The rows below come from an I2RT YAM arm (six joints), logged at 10 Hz.
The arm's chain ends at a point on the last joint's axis. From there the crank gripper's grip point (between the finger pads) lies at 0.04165 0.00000 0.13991 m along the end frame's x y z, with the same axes.
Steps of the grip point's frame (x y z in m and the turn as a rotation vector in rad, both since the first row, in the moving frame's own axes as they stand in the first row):
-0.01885 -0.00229 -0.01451 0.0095 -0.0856 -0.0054
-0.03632 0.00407 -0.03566 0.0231 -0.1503 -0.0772
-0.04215 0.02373 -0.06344 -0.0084 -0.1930 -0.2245
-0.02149 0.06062 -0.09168 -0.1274 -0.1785 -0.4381
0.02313 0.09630 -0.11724 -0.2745 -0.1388 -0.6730
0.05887 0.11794 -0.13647 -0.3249 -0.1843 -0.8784
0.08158 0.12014 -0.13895 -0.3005 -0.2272 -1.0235
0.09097 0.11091 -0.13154 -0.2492 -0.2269 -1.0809
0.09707 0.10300 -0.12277 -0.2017 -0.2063 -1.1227
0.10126 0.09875 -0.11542 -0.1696 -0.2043 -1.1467
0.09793 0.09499 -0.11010 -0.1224 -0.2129 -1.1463
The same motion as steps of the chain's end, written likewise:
-0.00673 -0.00075 -0.01755 0.0095 -0.0856 -0.0054
-0.01468 0.00975 -0.04024 0.0231 -0.1503 -0.0772
-0.01386 0.02874 -0.06881 -0.0084 -0.1930 -0.2245
0.00324 0.05520 -0.09666 -0.1274 -0.1785 -0.4381
0.03787 0.07985 -0.11986 -0.2745 -0.1388 -0.6730
0.07796 0.09871 -0.13950 -0.3249 -0.1843 -0.8784
0.10867 0.10461 -0.14346 -0.3005 -0.2272 -1.0235
0.12224 0.10257 -0.13700 -0.2492 -0.2269 -1.0809
0.12997 0.10242 -0.12857 -0.2017 -0.2063 -1.1227
0.13672 0.10238 -0.12131 -0.1696 -0.2043 -1.1467
0.13782 0.10337 -0.11592 -0.1224 -0.2129 -1.1463

